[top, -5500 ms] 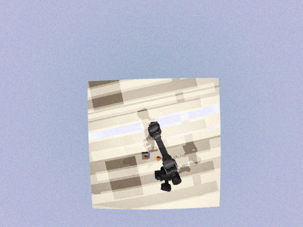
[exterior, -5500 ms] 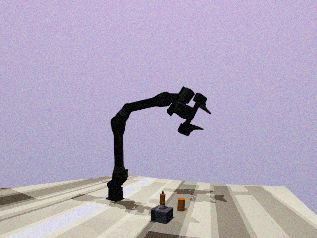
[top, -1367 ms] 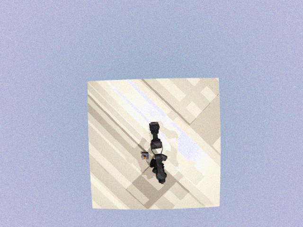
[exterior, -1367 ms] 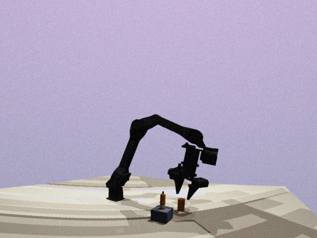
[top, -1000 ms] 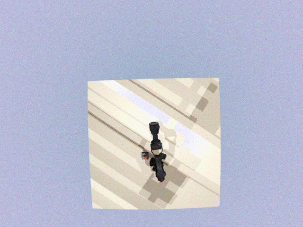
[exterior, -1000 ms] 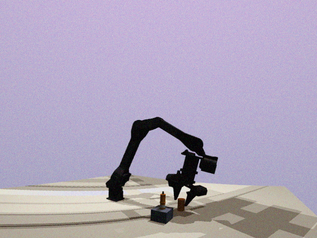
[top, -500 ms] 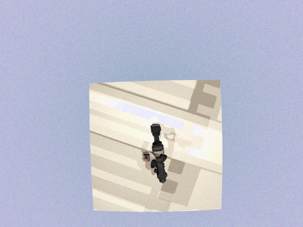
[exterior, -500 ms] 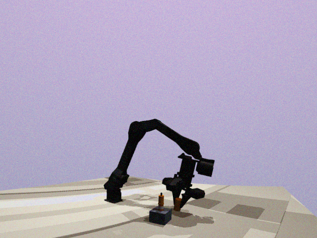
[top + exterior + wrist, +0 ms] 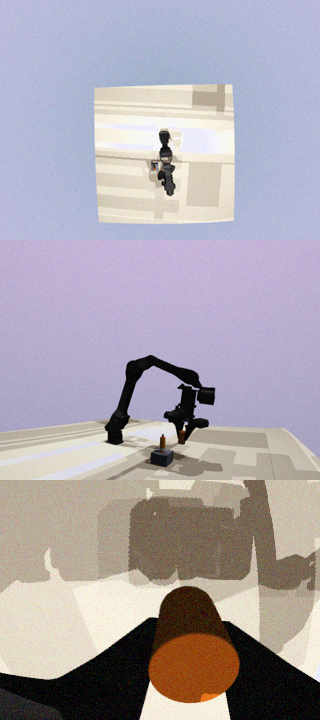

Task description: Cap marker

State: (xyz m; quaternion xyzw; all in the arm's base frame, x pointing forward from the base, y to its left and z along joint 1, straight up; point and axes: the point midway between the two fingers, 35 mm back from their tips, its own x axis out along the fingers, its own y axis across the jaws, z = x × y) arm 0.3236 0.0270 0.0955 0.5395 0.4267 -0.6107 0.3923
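The dark grey holder block lies 12 cm to the right of my gripper tip, 4 cm below it and 3 cm behind it. The rest, counted from my gripper tip: orange cap: 1 cm above.
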